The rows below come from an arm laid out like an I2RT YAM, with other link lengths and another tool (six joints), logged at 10 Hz.
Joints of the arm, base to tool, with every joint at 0 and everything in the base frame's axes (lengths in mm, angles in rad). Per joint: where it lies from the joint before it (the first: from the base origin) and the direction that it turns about. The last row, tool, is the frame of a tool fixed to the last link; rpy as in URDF.
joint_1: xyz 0 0 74.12 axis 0 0 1
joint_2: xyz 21 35.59 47.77 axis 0 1 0
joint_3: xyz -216.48 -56.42 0 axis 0 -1 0
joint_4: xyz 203.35 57.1 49.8 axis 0 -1 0
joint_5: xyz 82.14 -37.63 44.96 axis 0 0 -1
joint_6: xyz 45.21 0 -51.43 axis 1 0 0
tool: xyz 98 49 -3 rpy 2.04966 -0.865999 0.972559
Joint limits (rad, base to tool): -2.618..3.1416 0..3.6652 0..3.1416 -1.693..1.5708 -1.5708..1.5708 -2.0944..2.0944
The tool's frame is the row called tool.
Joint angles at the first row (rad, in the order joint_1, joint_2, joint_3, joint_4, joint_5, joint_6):
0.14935, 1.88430, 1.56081, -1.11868, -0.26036, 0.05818
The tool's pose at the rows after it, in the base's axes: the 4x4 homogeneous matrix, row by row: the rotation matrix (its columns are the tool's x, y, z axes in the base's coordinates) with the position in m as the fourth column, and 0 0 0 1 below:
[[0.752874 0.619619 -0.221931 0.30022], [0.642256 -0.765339 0.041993 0.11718], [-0.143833 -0.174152 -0.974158 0.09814], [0 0 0 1]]
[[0.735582 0.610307 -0.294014 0.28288], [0.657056 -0.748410 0.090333 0.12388], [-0.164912 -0.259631 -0.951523 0.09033], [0 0 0 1]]
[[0.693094 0.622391 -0.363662 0.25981], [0.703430 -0.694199 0.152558 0.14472], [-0.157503 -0.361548 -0.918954 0.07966], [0 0 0 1]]
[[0.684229 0.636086 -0.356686 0.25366], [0.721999 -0.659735 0.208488 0.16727], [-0.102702 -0.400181 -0.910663 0.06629], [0 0 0 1]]
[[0.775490 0.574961 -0.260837 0.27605], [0.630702 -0.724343 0.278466 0.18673], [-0.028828 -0.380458 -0.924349 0.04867], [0 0 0 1]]
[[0.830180 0.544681 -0.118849 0.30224], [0.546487 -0.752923 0.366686 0.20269], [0.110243 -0.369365 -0.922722 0.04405], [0 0 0 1]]
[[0.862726 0.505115 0.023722 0.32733], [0.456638 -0.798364 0.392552 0.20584], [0.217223 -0.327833 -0.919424 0.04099], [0 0 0 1]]
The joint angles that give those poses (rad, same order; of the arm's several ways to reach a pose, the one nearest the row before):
0.10893, 1.88505, 1.53562, -1.12020, -0.26760, 0.07460
0.11271, 1.88505, 1.47461, -1.12748, -0.32826, 0.07342
0.15887, 1.88508, 1.37734, -1.08664, -0.41943, 0.07380
0.21761, 1.88546, 1.27777, -0.94244, -0.48314, 0.12301
0.26874, 1.88544, 1.16711, -0.66128, -0.47933, 0.32558
0.30003, 1.88620, 1.06527, -0.35269, -0.47780, 0.48047
0.31264, 1.89877, 0.99468, -0.10929, -0.41446, 0.58654

